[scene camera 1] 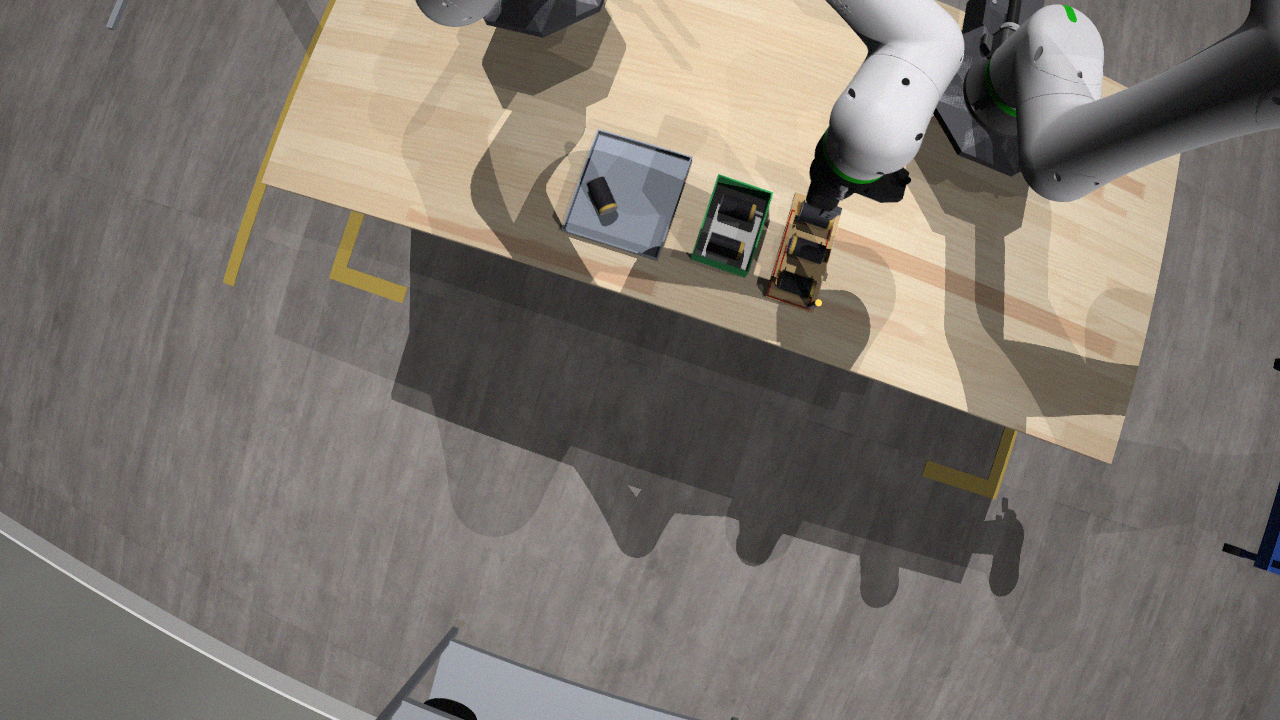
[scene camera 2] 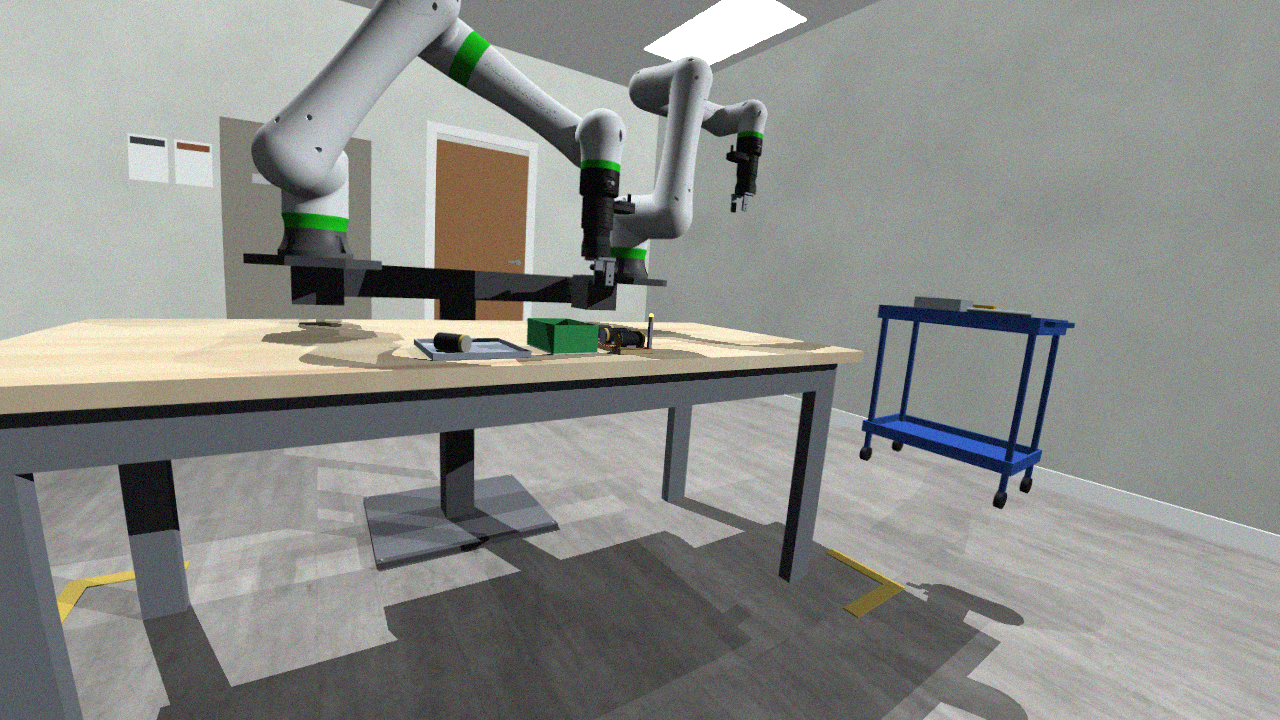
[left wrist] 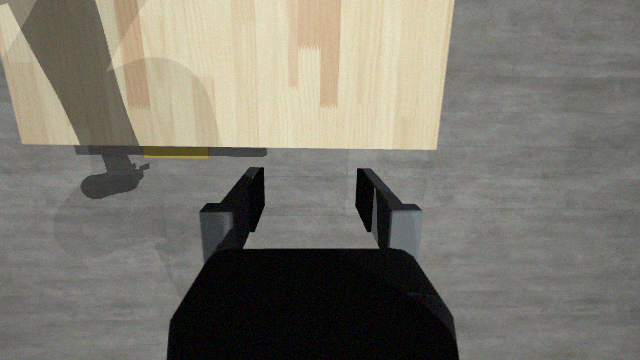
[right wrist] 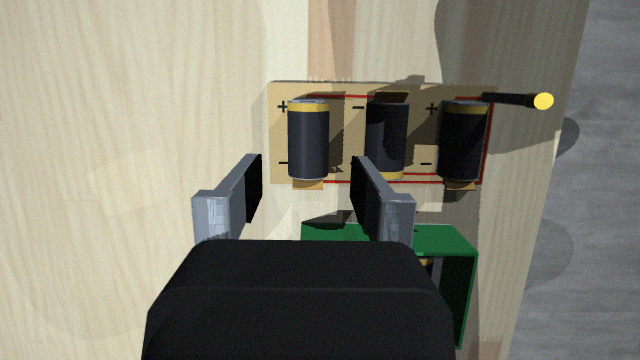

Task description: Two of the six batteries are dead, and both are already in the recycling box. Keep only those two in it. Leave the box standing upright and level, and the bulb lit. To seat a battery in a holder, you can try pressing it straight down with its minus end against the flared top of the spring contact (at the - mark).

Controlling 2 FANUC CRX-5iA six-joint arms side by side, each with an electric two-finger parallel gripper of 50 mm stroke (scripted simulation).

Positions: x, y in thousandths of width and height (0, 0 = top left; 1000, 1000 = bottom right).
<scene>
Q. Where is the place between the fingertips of my right gripper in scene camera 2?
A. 471, 397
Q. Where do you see a grey tray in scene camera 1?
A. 505, 251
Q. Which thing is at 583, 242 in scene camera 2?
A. My left gripper.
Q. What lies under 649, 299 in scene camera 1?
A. My right gripper.
</scene>
